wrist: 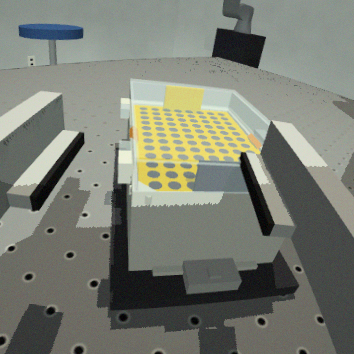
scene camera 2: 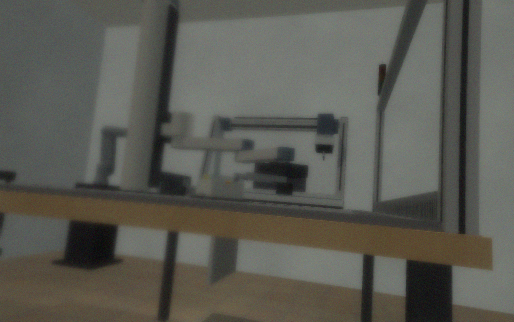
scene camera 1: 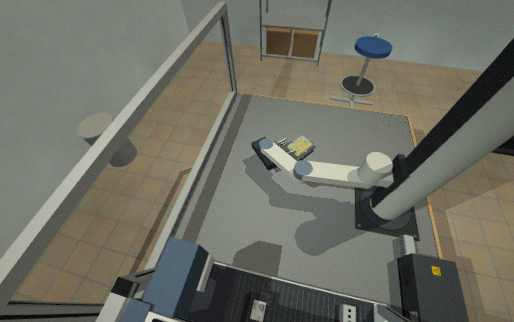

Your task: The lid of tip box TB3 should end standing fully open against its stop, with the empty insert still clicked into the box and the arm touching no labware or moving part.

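Places are measured from the arm's base along level axes (x back, y up, z left), in centimetres.
Pixels of known places: gripper, fingertip midpoint: point(wrist: 164, 128) point(scene camera 2: 239, 175) point(scene camera 1: 290, 144); arm's base, link origin: point(scene camera 1: 383, 207).
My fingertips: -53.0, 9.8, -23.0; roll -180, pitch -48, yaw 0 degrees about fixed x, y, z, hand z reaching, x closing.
For each thing: its top centre in the pictures, then the offset to it from my fingertips, as dx, dy, dz. "spot": a spot on its surface instead.
- Tip box TB3, top centre: point(wrist: 202, 109) point(scene camera 2: 222, 176) point(scene camera 1: 300, 144) +5.3, -0.7, -2.1
- black base, surface spot: point(wrist: 120, 295) spot: -2.9, -7.7, +1.1
- yellow perforated insert, top centre: point(wrist: 202, 112) point(scene camera 1: 300, 144) +5.3, -1.0, -2.0
- grey latch-like block, surface spot: point(wrist: 211, 275) spot: +0.7, -6.7, +3.7
- dark cabinet with a yellow warning label, surface spot: point(scene camera 1: 430, 290) spot: +61.5, +3.0, +60.6
Tip box TB3 point(scene camera 1: 300, 146) point(scene camera 2: 220, 188) point(wrist: 200, 230) sits on a black base point(wrist: 120, 295). The yellow perforated insert point(wrist: 185, 132) lies inside, its holes empty, with orange marks at its sides. Clear walls rise around it and look like the lid lying down; no upright lid panel shows. White hinge-like blocks point(wrist: 125, 167) are on its left and a grey latch-like block point(wrist: 211, 275) is low in front. My gripper point(scene camera 1: 287, 145) point(scene camera 2: 242, 176) point(wrist: 164, 128) is shut with nothing held, though its fingers stand apart. The right finger overlaps the box's front right in the wrist view; contact cannot be told.
The arm's column point(scene camera 1: 435, 165) point(scene camera 2: 144, 95) stands on the table. A dark cabinet with a yellow warning label point(scene camera 1: 430, 290) and a gantry point(scene camera 2: 275, 121) are also there. A framed panel point(scene camera 1: 227, 55) edges the table. A blue stool point(scene camera 1: 373, 46) point(wrist: 50, 31) stands on the floor beyond.
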